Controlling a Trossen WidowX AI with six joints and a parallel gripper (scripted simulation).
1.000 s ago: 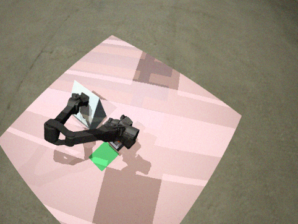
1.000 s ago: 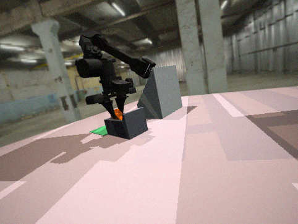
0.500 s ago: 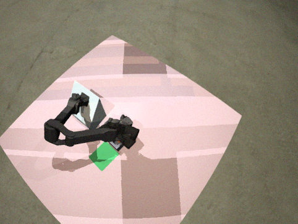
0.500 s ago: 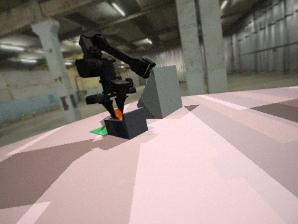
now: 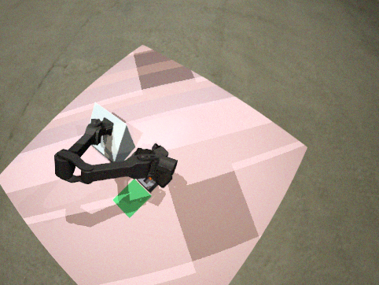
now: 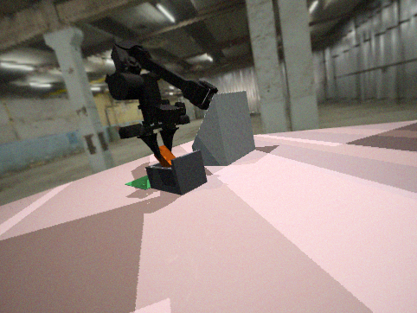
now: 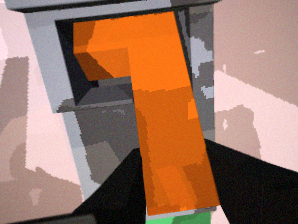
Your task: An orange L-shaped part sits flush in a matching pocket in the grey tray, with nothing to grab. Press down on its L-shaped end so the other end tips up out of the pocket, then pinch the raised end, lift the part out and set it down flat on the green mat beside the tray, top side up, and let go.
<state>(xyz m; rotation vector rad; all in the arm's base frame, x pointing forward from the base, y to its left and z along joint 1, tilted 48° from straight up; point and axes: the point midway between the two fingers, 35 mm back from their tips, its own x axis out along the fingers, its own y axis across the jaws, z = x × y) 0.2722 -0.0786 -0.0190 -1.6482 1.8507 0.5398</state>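
The green mat lies 140 mm to the right of my gripper tip, 100 mm below it and 40 mm behind it. Also, from my gripper tip: orange L-shaped part 30 mm to the left, 30 mm below, 10 mm behind.
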